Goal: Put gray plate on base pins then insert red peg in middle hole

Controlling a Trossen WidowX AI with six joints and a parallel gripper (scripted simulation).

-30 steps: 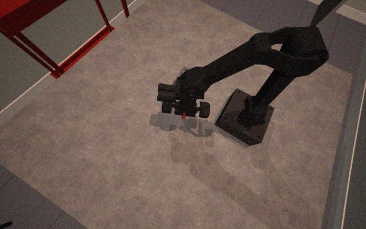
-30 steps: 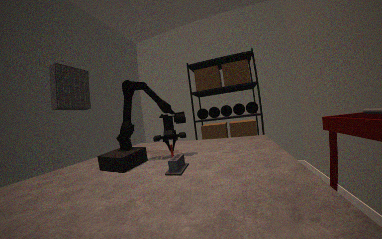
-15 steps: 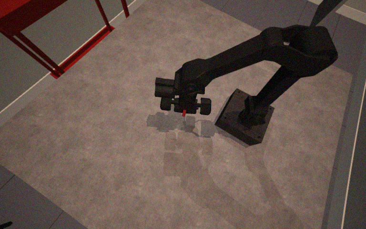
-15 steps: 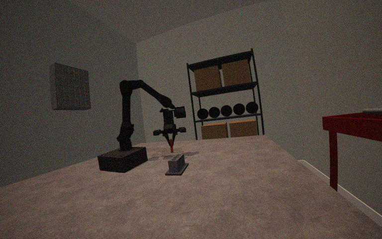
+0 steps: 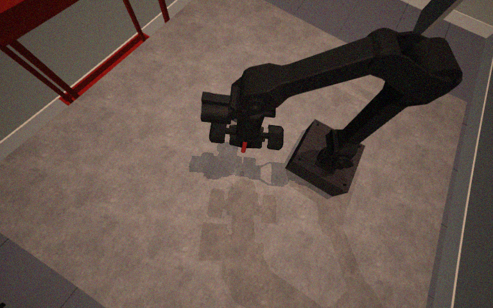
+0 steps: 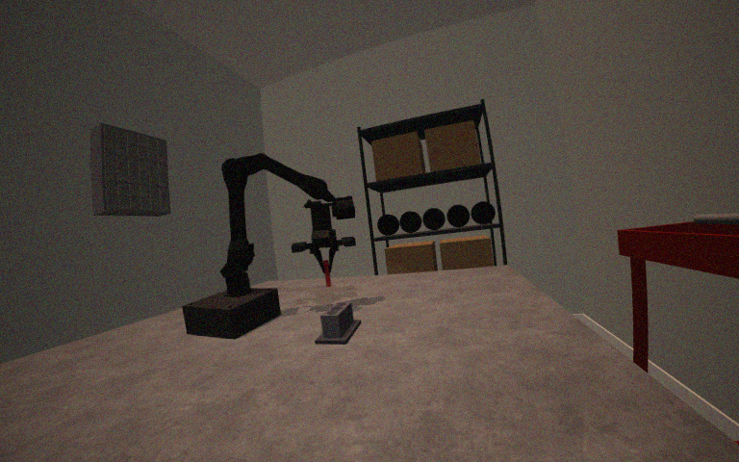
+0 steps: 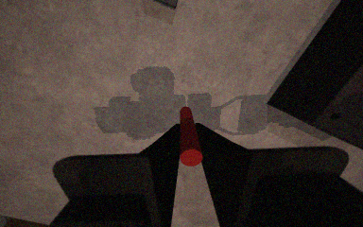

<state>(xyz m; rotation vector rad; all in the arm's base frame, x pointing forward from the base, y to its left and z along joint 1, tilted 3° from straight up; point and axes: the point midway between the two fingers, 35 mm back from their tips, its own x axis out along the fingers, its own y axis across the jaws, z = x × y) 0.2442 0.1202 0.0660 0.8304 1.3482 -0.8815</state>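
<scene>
Right now the gray plate is 17 cm to the right of my gripper tip, 11 cm ahead of it and 7 cm below it. Also, from my gripper tip: flat dark base: 17 cm to the right, 11 cm ahead, 10 cm below; then red peg: right at my gripper tip.
</scene>
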